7 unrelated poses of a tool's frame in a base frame.
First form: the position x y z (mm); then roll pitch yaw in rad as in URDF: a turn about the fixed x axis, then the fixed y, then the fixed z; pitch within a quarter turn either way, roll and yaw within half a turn.
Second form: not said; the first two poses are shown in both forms.
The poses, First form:
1: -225 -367 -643 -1.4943 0.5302 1.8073
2: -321 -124 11 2.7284 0.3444 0.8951
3: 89 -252 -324 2.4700 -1.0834 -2.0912
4: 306 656 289 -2.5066 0.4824 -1.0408
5: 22 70 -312 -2.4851 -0.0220 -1.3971
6: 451 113 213 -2.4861 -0.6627 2.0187
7: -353 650 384 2.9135 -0.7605 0.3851
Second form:
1: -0.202 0.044 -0.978 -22.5; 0.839 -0.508 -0.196 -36.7; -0.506 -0.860 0.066 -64.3; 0 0 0 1
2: 0.589 0.799 0.120 -32.1; 0.734 -0.467 -0.492 -12.4; -0.338 0.378 -0.862 1.1; 0 0 0 1
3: -0.233 -0.406 -0.884 8.9; -0.406 0.866 -0.291 -25.2; 0.884 0.291 -0.367 -32.4; 0 0 0 1
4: 0.448 -0.834 0.323 30.6; -0.764 -0.170 0.622 65.6; -0.464 -0.525 -0.713 28.9; 0 0 0 1
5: 0.173 -0.778 0.604 2.2; -0.985 -0.150 0.088 7.0; 0.022 -0.610 -0.792 -31.2; 0 0 0 1
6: -0.341 0.552 -0.761 45.1; 0.711 0.681 0.176 11.3; 0.615 -0.481 -0.625 21.3; 0 0 0 1
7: 0.671 0.221 0.707 -35.3; 0.272 -0.961 0.043 65.0; 0.689 0.164 -0.706 38.4; 0 0 0 1
